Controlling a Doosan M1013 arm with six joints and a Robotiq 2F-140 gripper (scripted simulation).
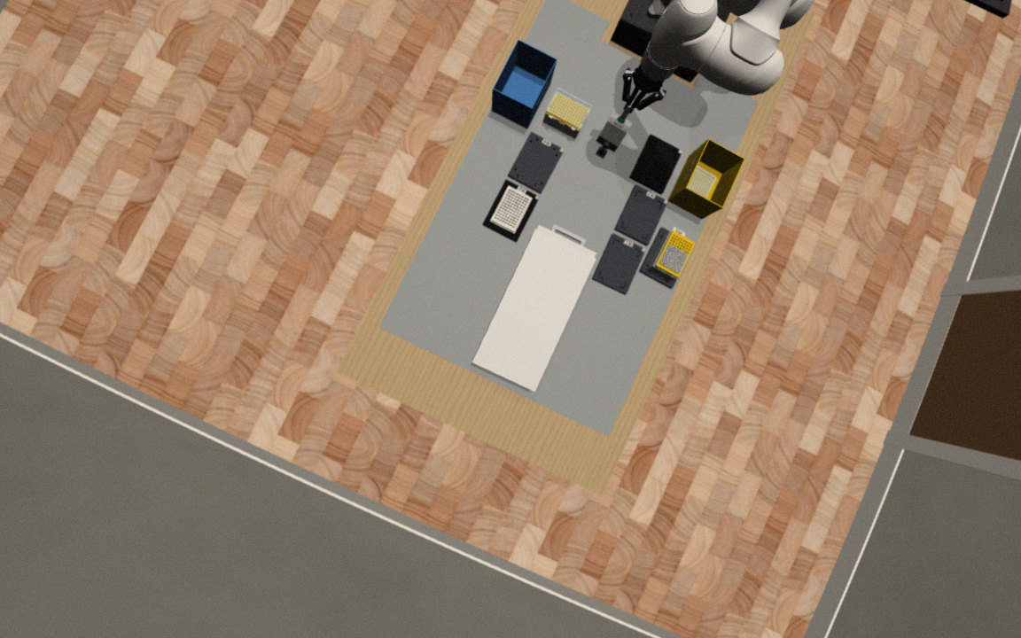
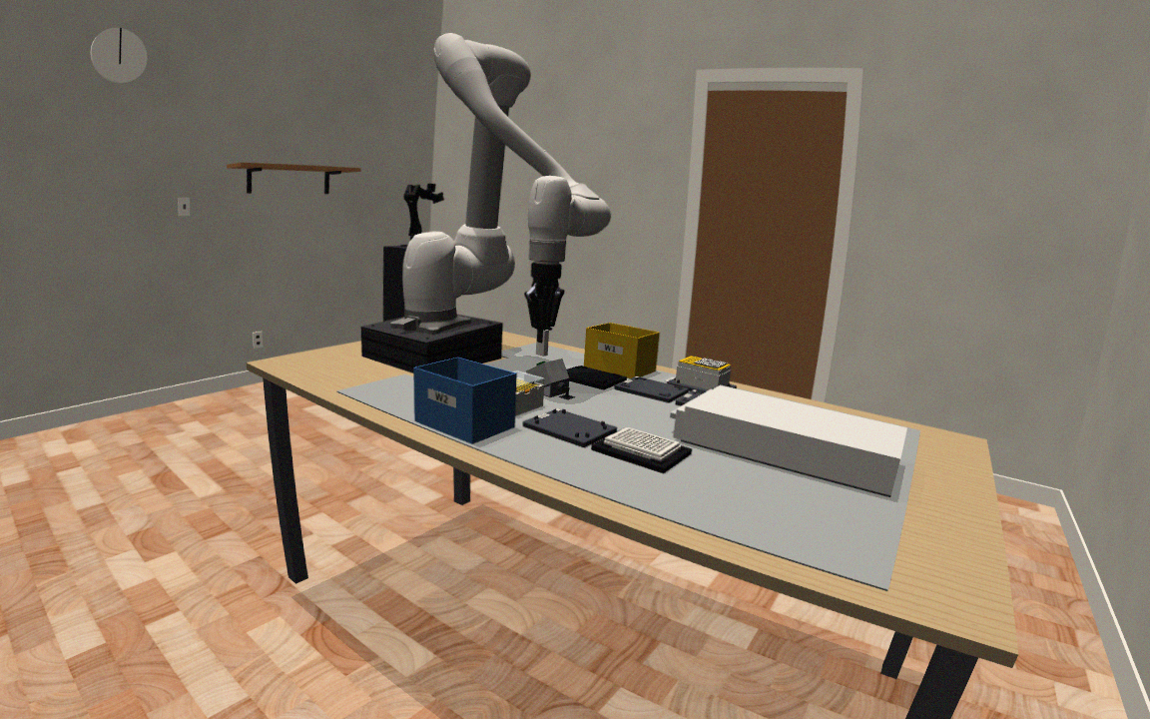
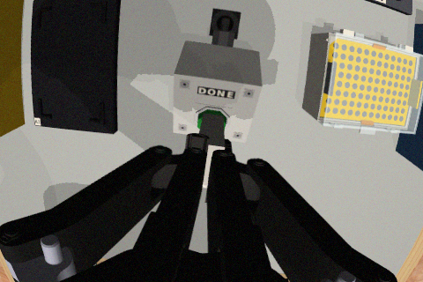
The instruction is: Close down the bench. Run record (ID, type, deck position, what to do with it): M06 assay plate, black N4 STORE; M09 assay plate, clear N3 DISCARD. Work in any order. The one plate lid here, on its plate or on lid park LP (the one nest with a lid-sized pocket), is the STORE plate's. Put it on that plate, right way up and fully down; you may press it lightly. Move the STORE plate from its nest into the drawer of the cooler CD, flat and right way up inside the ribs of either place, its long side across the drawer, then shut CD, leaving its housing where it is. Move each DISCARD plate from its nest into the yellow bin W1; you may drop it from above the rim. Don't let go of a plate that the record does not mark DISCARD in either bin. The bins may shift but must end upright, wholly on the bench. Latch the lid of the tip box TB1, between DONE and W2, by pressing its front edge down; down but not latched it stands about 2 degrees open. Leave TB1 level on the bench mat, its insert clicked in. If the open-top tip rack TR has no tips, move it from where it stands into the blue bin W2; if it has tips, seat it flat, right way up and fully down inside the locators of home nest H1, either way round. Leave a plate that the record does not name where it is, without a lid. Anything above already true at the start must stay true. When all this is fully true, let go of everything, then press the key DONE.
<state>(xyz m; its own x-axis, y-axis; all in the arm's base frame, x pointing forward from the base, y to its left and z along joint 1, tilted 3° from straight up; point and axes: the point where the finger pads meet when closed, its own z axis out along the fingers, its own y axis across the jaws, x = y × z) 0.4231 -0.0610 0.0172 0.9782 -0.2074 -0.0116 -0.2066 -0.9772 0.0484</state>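
The done key box lies 2 cm ahead of my hand and 7 cm below it. Round my hand: black lid park (7 cm ahead, 16 cm to the left, 12 cm below); nest N3 (25 cm ahead, 17 cm to the left, 12 cm below); insert (3 cm ahead, 17 cm to the right, 7 cm below).
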